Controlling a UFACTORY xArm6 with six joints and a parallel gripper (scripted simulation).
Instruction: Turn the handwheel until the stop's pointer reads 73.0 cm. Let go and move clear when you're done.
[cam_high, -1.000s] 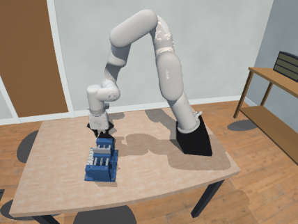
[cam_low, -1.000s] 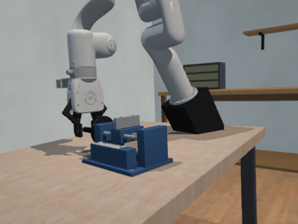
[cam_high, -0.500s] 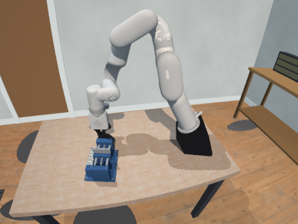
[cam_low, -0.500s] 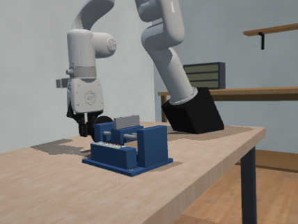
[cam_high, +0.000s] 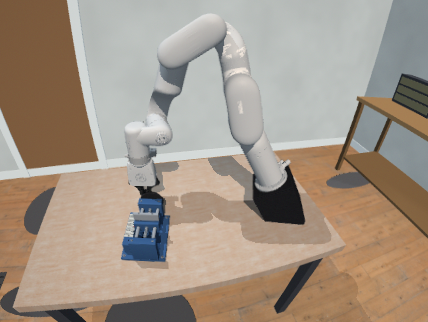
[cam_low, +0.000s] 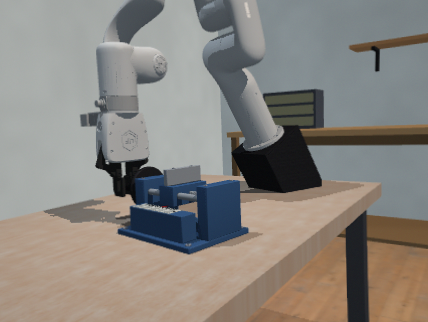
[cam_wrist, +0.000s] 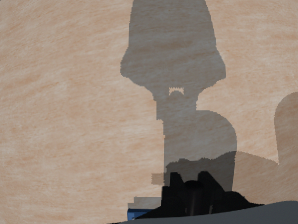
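Right now my hand is 3 cm to the right of the black handwheel. Also, from my hand: grey stop block 14 cm to the left, 5 cm ahead, 1 cm above.
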